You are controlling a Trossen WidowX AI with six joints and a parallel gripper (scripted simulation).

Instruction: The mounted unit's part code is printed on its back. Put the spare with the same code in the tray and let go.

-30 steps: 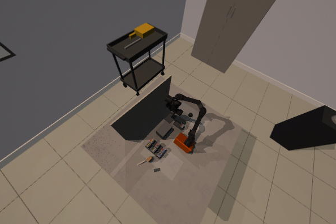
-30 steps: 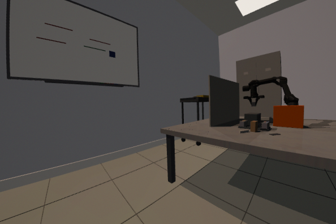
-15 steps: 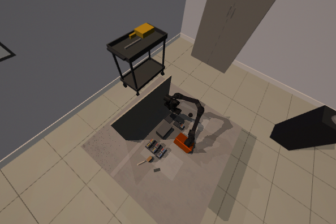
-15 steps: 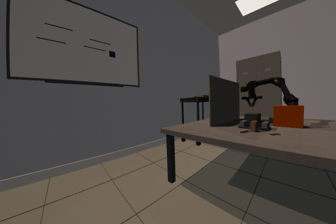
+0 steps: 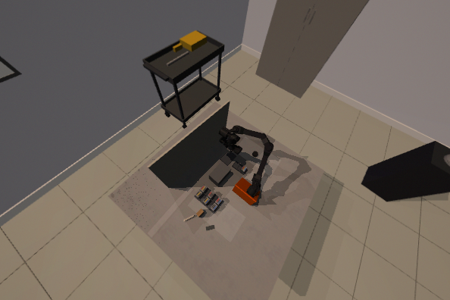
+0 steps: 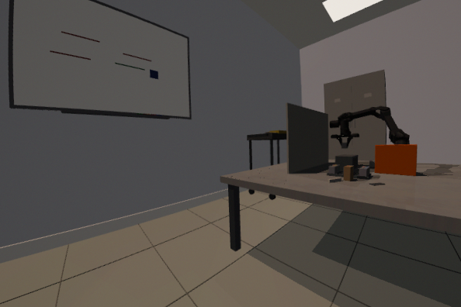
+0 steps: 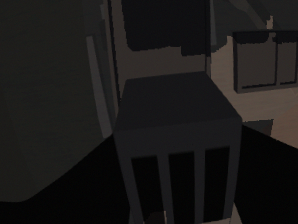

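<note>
Right now my gripper tip is 15 cm above the dark shallow tray. Also, from my gripper tip: tall dark panel (19 cm to the left, 18 cm ahead, 7 cm above); then dark spare block (2 cm above); then grey mounted unit (19 cm to the left, 10 cm below, 6 cm behind).
</note>
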